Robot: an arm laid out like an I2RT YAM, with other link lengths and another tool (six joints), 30 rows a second.
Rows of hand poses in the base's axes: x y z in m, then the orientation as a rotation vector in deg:
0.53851 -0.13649 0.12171 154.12 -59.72 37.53
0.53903 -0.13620 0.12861 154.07 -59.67 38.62
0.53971 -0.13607 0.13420 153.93 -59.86 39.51
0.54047 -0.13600 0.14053 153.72 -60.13 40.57
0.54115 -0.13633 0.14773 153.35 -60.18 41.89
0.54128 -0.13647 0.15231 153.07 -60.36 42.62
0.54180 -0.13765 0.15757 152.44 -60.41 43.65
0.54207 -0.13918 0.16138 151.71 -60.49 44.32
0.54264 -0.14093 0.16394 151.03 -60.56 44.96
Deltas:
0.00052 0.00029 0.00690 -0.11 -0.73 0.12
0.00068 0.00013 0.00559 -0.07 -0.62 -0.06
0.00076 0.00007 0.00633 -0.09 -0.74 -0.12
0.00068 -0.00033 0.00720 -0.32 -0.86 -0.04
0.00013 -0.00014 0.00458 -0.17 -0.49 -0.13
0.00052 -0.00118 0.00526 -0.52 -0.63 -0.19
0.00027 -0.00153 0.00381 -0.57 -0.38 -0.29
0.00057 -0.00175 0.00256 -0.53 -0.37 -0.27

